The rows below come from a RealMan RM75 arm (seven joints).
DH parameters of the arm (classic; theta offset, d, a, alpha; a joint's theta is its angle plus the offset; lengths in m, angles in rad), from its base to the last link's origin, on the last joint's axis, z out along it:
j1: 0 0.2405 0 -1.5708
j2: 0 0 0 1.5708
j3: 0 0.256 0 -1.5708
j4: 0 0 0 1.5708
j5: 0 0.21 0 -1.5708
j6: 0 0 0 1.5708
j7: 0 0.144 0 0
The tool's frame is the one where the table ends.
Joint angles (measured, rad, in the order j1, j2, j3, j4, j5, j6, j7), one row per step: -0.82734, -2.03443, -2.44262, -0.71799, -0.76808, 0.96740, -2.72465; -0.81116, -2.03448, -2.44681, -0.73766, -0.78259, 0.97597, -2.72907; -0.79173, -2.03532, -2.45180, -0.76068, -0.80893, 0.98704, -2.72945; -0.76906, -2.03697, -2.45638, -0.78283, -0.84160, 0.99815, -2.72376; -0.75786, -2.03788, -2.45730, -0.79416, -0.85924, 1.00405, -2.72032; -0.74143, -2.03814, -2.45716, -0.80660, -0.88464, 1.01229, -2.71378; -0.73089, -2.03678, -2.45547, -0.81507, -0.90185, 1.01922, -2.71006; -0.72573, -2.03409, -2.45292, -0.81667, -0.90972, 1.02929, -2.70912; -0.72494, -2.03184, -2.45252, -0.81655, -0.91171, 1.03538, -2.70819
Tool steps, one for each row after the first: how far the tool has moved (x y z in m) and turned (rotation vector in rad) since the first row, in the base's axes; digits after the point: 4 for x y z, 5 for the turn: -0.0030, -0.0020, 0.0048, 0.01396, -0.01568, 0.00692; -0.0054, -0.0045, 0.0103, 0.03136, -0.04006, 0.01006; -0.0085, -0.0079, 0.0154, 0.04915, -0.06620, 0.01062; -0.0097, -0.0096, 0.0178, 0.05749, -0.07905, 0.00898; -0.0119, -0.0124, 0.0207, 0.06682, -0.09582, 0.00709; -0.0131, -0.0141, 0.0230, 0.07198, -0.10582, 0.00438; -0.0139, -0.0156, 0.0236, 0.06653, -0.11110, 0.00295; -0.0139, -0.0160, 0.0241, 0.06264, -0.11214, 0.00111
